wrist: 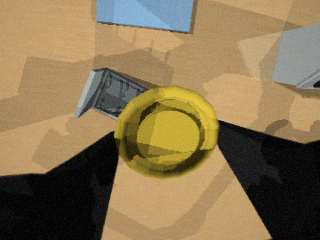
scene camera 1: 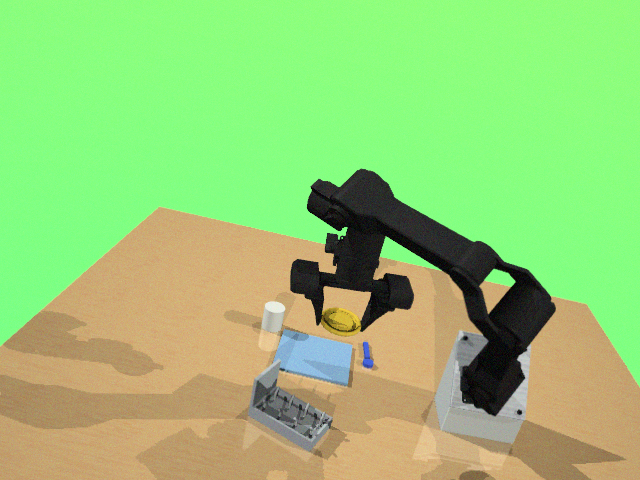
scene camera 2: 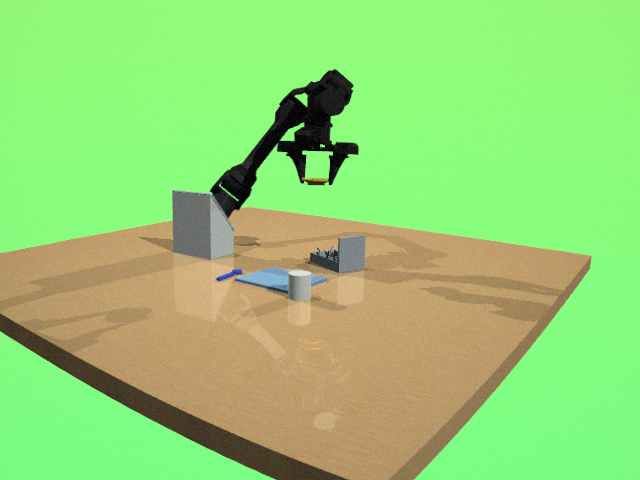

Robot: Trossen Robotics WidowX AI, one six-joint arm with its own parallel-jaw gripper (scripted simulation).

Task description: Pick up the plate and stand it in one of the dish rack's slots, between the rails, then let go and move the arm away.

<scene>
The gripper (scene camera 1: 339, 327) holds a yellow plate (scene camera 1: 339, 321). Also in view: a grey dish rack (scene camera 1: 299, 422).
The yellow plate shows as well in the wrist view (wrist: 166, 132). The grey dish rack also shows in the wrist view (wrist: 106, 91) and in scene camera 2 (scene camera 2: 350, 256). The gripper shows as well in the wrist view (wrist: 166, 131) and in scene camera 2 (scene camera 2: 316, 184).
</scene>
